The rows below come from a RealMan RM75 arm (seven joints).
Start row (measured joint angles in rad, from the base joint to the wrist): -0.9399 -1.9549 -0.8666 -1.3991 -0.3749 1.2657 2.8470
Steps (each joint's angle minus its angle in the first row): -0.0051 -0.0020 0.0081 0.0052 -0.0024 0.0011 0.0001; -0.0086 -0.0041 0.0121 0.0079 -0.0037 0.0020 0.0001; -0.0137 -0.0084 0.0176 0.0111 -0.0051 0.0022 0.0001; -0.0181 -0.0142 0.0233 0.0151 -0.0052 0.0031 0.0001; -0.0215 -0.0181 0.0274 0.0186 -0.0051 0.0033 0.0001; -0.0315 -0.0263 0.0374 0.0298 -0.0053 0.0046 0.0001; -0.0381 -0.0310 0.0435 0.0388 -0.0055 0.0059 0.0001; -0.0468 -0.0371 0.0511 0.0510 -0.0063 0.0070 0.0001; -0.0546 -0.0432 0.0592 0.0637 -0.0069 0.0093 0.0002; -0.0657 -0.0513 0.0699 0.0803 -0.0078 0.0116 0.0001; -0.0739 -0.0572 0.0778 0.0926 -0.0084 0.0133 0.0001; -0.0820 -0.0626 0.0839 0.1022 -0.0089 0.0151 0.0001; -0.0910 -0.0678 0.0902 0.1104 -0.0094 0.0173 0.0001; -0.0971 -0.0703 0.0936 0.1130 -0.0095 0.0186 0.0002
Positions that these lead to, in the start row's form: -0.9450 -1.9569 -0.8585 -1.3939 -0.3773 1.2668 2.8471; -0.9485 -1.9590 -0.8545 -1.3912 -0.3786 1.2677 2.8471; -0.9536 -1.9633 -0.8490 -1.3880 -0.3800 1.2679 2.8471; -0.9580 -1.9691 -0.8433 -1.3840 -0.3801 1.2688 2.8471; -0.9614 -1.9730 -0.8392 -1.3805 -0.3800 1.2690 2.8471; -0.9714 -1.9812 -0.8292 -1.3693 -0.3802 1.2703 2.8471; -0.9780 -1.9859 -0.8231 -1.3603 -0.3804 1.2716 2.8471; -0.9867 -1.9920 -0.8155 -1.3481 -0.3812 1.2727 2.8471; -0.9945 -1.9981 -0.8074 -1.3354 -0.3818 1.2750 2.8472; -1.0056 -2.0062 -0.7967 -1.3188 -0.3827 1.2773 2.8471; -1.0138 -2.0121 -0.7888 -1.3065 -0.3833 1.2790 2.8471; -1.0219 -2.0175 -0.7827 -1.2969 -0.3838 1.2808 2.8471; -1.0309 -2.0227 -0.7764 -1.2887 -0.3843 1.2830 2.8471; -1.0370 -2.0252 -0.7730 -1.2861 -0.3844 1.2843 2.8472
